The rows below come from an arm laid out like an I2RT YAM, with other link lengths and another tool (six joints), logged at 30 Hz.
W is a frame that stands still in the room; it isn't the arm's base.
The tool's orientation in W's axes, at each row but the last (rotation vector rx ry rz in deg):
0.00 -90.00 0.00
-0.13 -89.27 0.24
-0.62 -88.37 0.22
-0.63 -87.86 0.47
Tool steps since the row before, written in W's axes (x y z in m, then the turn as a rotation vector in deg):
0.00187 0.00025 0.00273 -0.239 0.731 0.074
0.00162 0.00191 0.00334 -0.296 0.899 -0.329
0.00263 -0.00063 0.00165 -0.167 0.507 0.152
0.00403 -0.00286 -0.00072 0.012 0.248 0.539
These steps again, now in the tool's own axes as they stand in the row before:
0.00273 0.00025 -0.00187 0.074 0.731 0.239
0.00337 0.00189 -0.00158 -0.329 0.901 0.291
0.00172 -0.00063 -0.00258 0.152 0.505 0.174
-0.00060 -0.00284 -0.00406 0.542 0.241 0.009

